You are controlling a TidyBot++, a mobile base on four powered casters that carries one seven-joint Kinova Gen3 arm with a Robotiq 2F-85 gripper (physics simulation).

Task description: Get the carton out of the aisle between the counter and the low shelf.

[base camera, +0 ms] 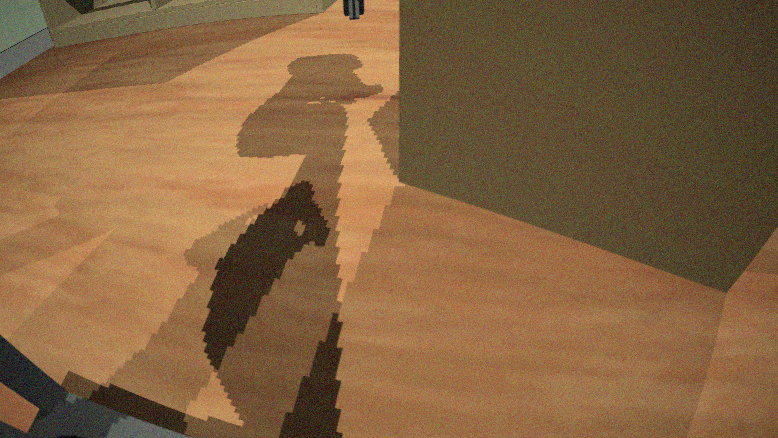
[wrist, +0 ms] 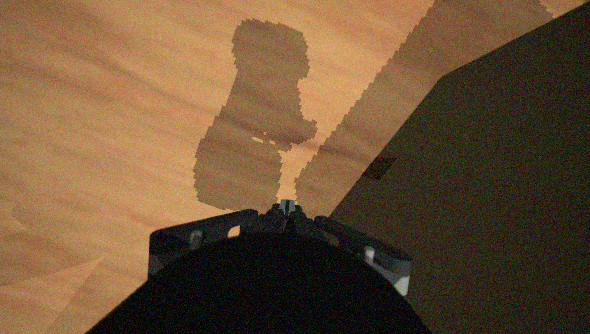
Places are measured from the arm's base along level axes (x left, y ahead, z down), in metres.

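Where they show: gripper, fingertip midpoint: [base camera: 354, 18] [wrist: 287, 209].
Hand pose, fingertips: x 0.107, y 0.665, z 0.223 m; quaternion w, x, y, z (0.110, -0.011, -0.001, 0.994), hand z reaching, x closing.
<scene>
After its pixels a point has its place.
The carton [base camera: 571, 119] {x -0.140, y 0.469, z 0.247 m} [wrist: 490, 175] {x -0.045, y 0.755, z 0.193 m} stands on the floor, its shaded side filling the upper right of the base camera view. In the wrist view its dark side lies to the right of the fingertips, with a short piece of tape at its edge. My gripper [base camera: 353, 16] {x 0.107, y 0.665, z 0.223 m} [wrist: 286, 209] {x 0.107, y 0.665, z 0.223 m} is shut and empty. In the base camera view it shows at the top edge, a little left of the carton's left edge. Whether it touches the carton cannot be told. The low shelf [base camera: 217, 21] {x 0.676, y 1.305, z 0.396 m} shows in part at the upper left of the base camera view. The counter does not show.
The wooden floor [base camera: 136, 190] {x 0.416, y 0.488, z 0.396 m} [wrist: 100, 100] {x 0.487, y 0.702, z 0.396 m} stretches left of the carton, with the arm's shadow on it. A wall [base camera: 19, 21] {x 1.614, y 1.279, z 0.236 m} with a grey skirting stands at the far upper left. Part of my base [base camera: 146, 427] {x 0.155, y 0.147, z 0.287 m} shows at the lower left.
</scene>
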